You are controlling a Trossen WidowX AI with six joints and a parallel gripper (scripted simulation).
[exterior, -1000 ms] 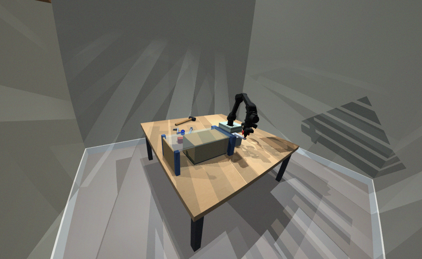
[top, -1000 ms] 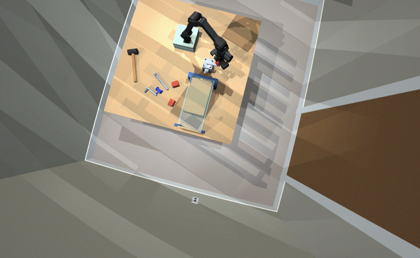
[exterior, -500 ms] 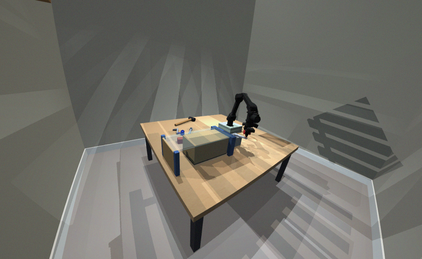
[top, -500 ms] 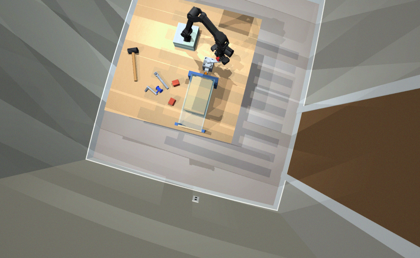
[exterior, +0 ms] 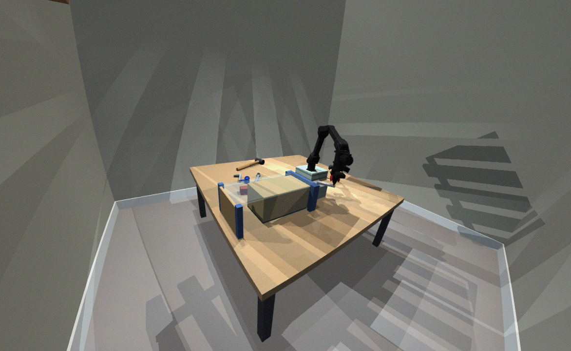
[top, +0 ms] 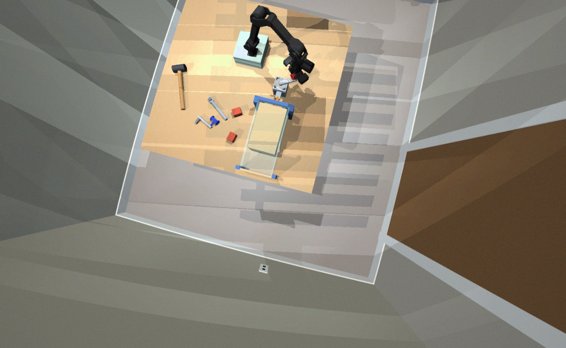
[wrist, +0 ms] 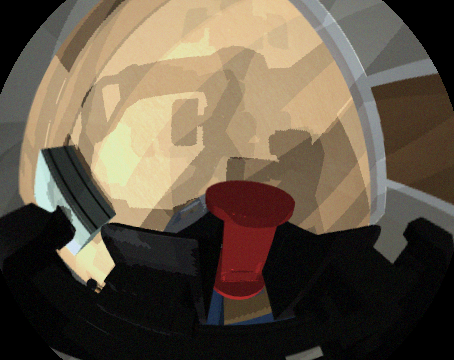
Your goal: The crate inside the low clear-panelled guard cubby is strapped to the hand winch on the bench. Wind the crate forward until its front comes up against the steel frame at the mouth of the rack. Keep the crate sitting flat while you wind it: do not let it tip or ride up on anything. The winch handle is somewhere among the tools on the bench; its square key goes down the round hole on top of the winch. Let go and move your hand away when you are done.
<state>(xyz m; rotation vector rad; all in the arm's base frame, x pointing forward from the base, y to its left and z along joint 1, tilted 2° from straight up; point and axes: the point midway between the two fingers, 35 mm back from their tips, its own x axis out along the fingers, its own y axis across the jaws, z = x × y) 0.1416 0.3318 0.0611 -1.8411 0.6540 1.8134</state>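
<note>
The winch handle lies 20 mm ahead of my gripper tip, 30 mm to the right of it and 10 mm below it. The rest, counted from my gripper tip: orange strap 120 mm ahead, 90 mm to the right, 50 mm below; then red knob 20 mm above; then grey winch 30 mm ahead, 100 mm to the right, 80 mm below.
</note>
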